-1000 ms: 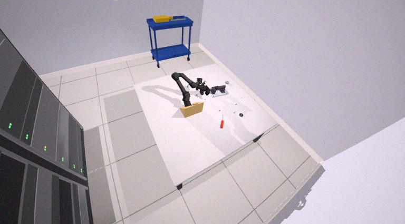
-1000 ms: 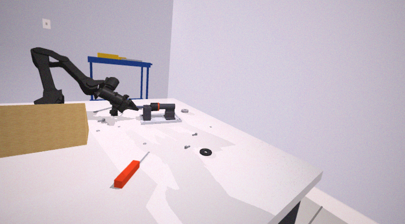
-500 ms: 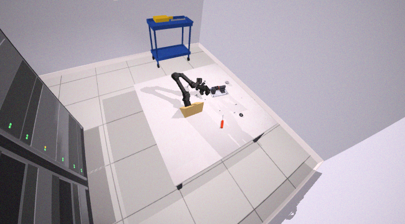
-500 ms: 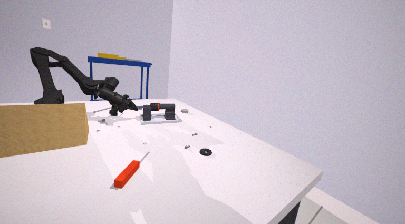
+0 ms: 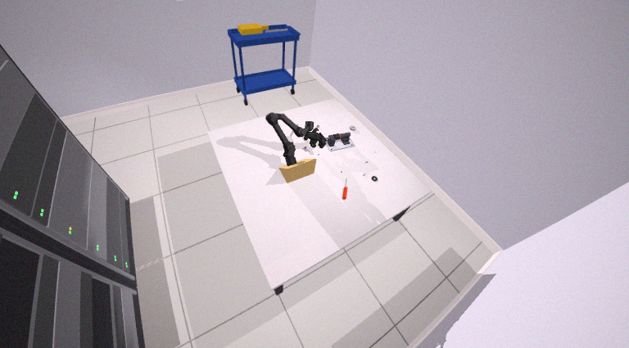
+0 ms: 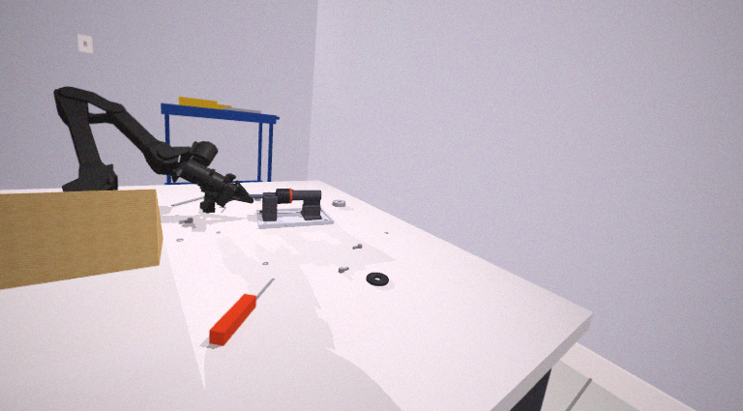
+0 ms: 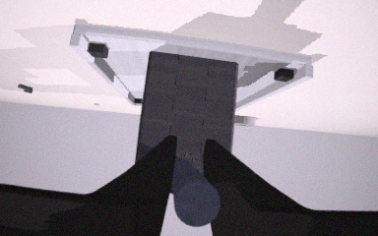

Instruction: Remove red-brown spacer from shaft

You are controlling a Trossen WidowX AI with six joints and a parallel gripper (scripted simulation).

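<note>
My gripper tip is 60 mm short of the round shaft, 10 mm to the left of it and 20 mm below it. The rest, counted from my gripper tip: grey ring (350 mm ahead, 90 mm to the left, 60 mm below); then red-brown spacer (110 mm ahead, 10 mm to the right, 20 mm above).
</note>
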